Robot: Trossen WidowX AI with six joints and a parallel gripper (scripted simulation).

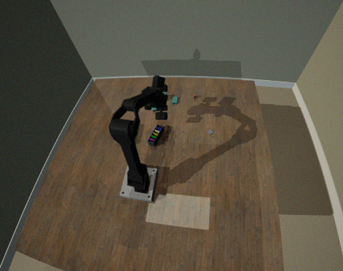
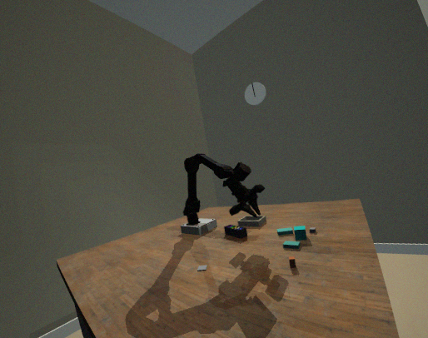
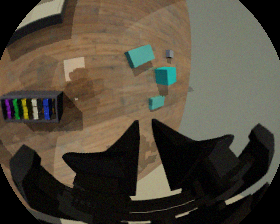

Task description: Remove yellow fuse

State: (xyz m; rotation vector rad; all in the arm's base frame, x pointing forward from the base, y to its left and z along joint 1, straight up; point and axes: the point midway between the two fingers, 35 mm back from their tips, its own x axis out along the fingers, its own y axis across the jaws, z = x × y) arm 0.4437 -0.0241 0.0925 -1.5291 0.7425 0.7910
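My gripper tip is now 160 mm past the yellow fuse, 30 mm to the right of it and 80 mm above it. Round my gripper tip: red-brown block: 180 mm ahead, 160 mm to the right, 90 mm below; then flat grey tile: 90 mm behind, 270 mm to the right, 110 mm below; then grey tray: 170 mm behind, 210 mm to the left, 100 mm below.
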